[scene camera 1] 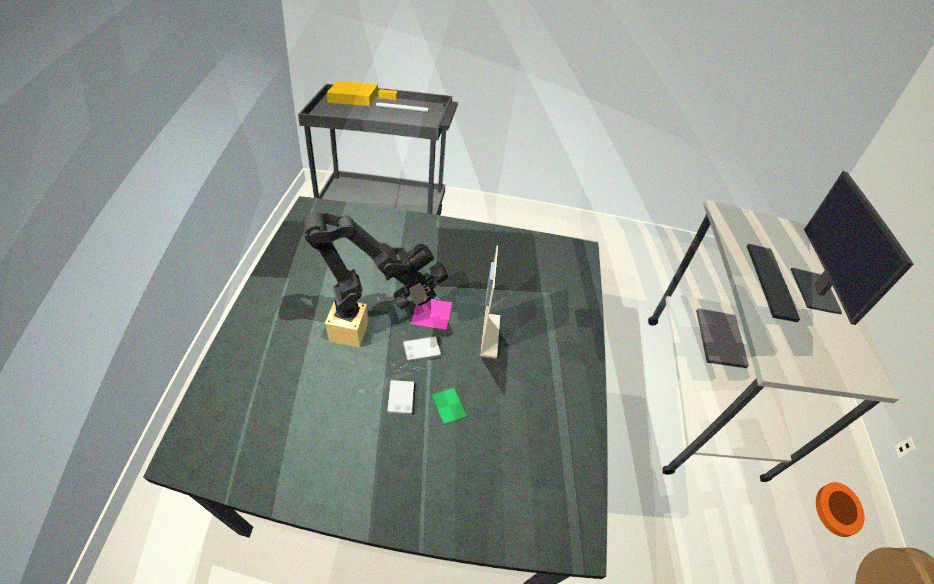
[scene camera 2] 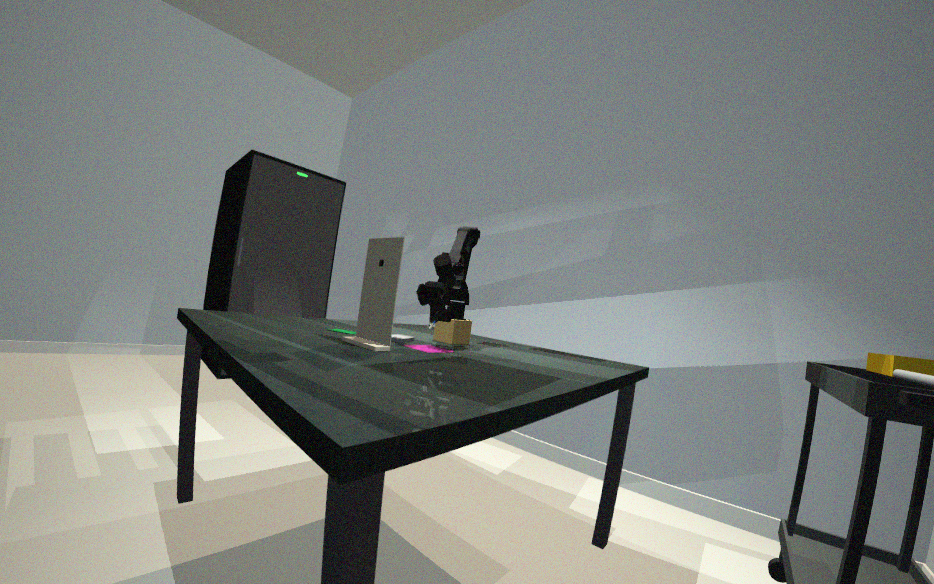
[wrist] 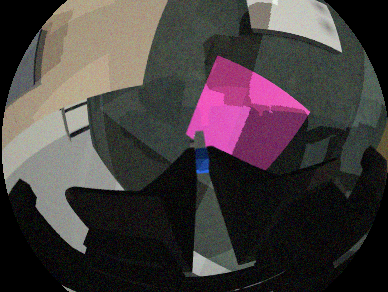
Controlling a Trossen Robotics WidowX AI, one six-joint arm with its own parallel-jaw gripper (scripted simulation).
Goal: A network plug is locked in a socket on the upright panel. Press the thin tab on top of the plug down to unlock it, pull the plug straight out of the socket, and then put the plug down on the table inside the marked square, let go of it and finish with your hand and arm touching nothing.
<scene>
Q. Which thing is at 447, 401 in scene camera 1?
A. A green patch.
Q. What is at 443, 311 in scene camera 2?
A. The gripper.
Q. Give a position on a beige panel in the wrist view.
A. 92, 54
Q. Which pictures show the gripper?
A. Scene camera 1, scene camera 2 and the wrist view: all of them.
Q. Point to a magenta marked square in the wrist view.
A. At 239, 112
</scene>
